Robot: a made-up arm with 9 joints. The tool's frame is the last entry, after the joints. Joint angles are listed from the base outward.
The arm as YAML. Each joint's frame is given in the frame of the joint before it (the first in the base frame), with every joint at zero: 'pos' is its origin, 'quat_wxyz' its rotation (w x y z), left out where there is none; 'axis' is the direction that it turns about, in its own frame. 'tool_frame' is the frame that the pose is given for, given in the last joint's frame.
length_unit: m
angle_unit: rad
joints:
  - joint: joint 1
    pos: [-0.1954, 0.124, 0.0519]
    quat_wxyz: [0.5, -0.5, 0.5, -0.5]
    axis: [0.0, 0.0, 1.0]
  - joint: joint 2
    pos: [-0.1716, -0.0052, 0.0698]
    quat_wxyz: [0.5, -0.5, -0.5, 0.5]
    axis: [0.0, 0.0, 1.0]
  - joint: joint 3
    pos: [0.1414, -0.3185, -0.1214]
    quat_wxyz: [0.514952, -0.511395, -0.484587, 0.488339]
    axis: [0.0, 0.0, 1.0]
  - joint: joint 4
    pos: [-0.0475, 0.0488, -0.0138]
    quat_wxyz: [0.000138, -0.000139, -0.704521, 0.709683]
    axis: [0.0, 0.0, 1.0]
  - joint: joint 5
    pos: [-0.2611, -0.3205, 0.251]
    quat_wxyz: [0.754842, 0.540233, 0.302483, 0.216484]
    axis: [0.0, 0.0, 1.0]
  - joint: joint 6
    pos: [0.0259, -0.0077, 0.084]
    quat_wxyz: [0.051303, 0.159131, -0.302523, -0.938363]
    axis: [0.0, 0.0, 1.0]
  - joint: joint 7
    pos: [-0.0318, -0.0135, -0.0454]
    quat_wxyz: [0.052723, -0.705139, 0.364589, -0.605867]
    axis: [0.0, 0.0, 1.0]
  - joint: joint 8
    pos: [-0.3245, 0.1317, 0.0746]
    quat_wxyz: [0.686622, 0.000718, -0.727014, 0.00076]
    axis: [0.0, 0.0, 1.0]
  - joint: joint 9
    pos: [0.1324, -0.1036, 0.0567]
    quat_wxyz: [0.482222, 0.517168, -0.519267, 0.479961]
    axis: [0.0, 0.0, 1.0]
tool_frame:
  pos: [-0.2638, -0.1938, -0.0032]
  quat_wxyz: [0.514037, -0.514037, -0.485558, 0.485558]
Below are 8 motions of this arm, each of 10 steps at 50 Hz.
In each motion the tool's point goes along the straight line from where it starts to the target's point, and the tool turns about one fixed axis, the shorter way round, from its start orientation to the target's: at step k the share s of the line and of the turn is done. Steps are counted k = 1, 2, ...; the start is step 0. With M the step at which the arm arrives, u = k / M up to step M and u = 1 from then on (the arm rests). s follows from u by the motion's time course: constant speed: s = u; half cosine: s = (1 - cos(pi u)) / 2; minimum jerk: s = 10 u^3 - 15 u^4 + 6 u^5.
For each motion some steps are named. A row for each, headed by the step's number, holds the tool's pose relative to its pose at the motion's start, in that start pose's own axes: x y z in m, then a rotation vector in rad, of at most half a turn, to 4 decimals.
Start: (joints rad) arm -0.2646 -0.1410 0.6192 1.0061 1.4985 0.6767 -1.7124 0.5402 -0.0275
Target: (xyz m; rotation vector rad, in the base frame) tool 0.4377 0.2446 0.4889 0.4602 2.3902 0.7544
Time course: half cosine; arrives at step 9
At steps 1, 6, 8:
1: -0.0013 0.0005 0.0010 0.0007 0.0016 -0.0020
6: -0.0319 0.0116 0.0259 0.0165 0.0407 -0.0502
8: -0.0413 0.0149 0.0335 0.0213 0.0526 -0.0649

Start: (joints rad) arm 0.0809 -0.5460 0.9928 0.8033 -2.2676 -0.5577 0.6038 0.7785 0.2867
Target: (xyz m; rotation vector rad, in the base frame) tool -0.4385 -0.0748 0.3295 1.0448 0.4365 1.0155
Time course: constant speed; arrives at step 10
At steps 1, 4, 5, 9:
1: -0.0002 0.0036 -0.0019 -0.0033 0.0004 -0.0035
4: -0.0010 0.0143 -0.0078 -0.0132 0.0017 -0.0141
5: -0.0012 0.0179 -0.0097 -0.0165 0.0021 -0.0176
9: -0.0022 0.0323 -0.0175 -0.0297 0.0038 -0.0317

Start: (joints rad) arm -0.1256 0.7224 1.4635 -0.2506 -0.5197 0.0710 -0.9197 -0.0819 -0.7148
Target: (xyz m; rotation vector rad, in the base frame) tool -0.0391 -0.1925 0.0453 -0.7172 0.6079 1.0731
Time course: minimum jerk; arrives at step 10
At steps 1, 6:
1: 0.0000 -0.0004 0.0000 0.0001 -0.0003 0.0012
6: 0.0019 -0.0315 0.0001 0.0054 -0.0277 0.0948

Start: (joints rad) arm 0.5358 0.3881 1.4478 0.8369 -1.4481 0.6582 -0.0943 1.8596 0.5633
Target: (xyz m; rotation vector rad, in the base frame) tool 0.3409 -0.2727 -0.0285 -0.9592 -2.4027 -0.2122
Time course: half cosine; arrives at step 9
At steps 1, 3, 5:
1: -0.0004 -0.0005 -0.0010 -0.0049 -0.0039 0.0006
3: -0.0030 -0.0041 -0.0083 -0.0406 -0.0326 0.0048
5: -0.0071 -0.0096 -0.0195 -0.0952 -0.0766 0.0112

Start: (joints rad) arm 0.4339 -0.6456 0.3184 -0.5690 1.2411 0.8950 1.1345 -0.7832 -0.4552
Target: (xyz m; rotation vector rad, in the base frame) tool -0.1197 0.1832 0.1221 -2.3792 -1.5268 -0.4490
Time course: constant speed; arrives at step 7
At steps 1, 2, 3, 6, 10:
1: 0.0044 -0.0005 0.0057 -0.0004 0.0079 0.0028
2: 0.0087 -0.0010 0.0114 -0.0007 0.0158 0.0056
3: 0.0131 -0.0015 0.0171 -0.0011 0.0237 0.0084
6: 0.0262 -0.0031 0.0343 -0.0021 0.0475 0.0168
10: 0.0306 -0.0036 0.0400 -0.0025 0.0554 0.0196

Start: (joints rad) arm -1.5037 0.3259 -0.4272 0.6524 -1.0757 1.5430 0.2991 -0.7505 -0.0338
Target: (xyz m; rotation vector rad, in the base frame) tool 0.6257 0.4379 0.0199 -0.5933 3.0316 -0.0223
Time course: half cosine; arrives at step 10
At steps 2, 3, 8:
2: -0.0047 -0.0056 0.0044 -0.0105 0.0165 0.0071
3: -0.0101 -0.0122 0.0096 -0.0227 0.0356 0.0154
8: -0.0442 -0.0533 0.0419 -0.0998 0.1562 0.0676

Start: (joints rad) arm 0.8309 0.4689 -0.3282 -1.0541 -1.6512 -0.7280 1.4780 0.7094 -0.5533
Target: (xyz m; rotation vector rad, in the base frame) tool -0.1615 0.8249 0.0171 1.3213 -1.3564 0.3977
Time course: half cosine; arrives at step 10
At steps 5, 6, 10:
5: 0.0059 -0.0381 -0.0596 -0.0617 -0.1300 0.0527
6: 0.0077 -0.0498 -0.0780 -0.0807 -0.1702 0.0689
10: 0.0117 -0.0762 -0.1192 -0.1233 -0.2600 0.1053

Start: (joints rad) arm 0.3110 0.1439 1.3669 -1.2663 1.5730 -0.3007 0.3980 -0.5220 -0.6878
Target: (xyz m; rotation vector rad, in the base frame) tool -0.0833 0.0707 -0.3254 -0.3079 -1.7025 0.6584
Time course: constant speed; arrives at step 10
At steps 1, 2, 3, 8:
1: 0.0031 -0.0001 0.0026 0.0104 -0.0056 -0.0041
2: 0.0062 -0.0001 0.0052 0.0209 -0.0112 -0.0083
3: 0.0092 -0.0002 0.0078 0.0313 -0.0168 -0.0124
8: 0.0247 -0.0004 0.0209 0.0836 -0.0448 -0.0332

